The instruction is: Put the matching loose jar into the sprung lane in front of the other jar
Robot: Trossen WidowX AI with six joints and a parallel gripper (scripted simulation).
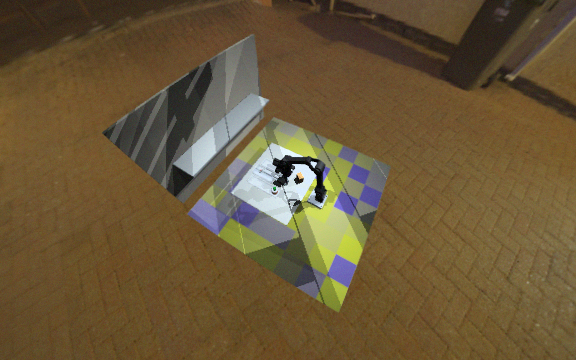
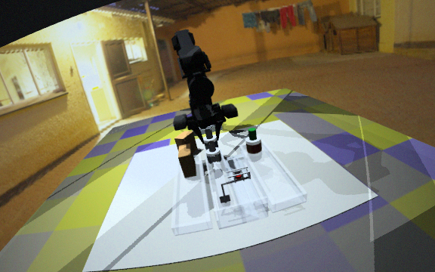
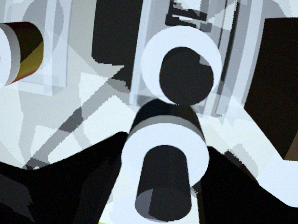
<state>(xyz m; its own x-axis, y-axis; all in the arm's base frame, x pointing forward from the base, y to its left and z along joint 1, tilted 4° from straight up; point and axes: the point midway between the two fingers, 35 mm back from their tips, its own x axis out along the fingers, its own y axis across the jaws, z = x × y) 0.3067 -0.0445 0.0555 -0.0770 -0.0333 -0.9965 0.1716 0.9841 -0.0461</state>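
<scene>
Right now my gripper tip is 9 cm to the left of the tan box, 3 cm short of it and 2 cm above it. Also, from my gripper tip: pusher mechanism 15 cm ahead, 1 cm below.
</scene>
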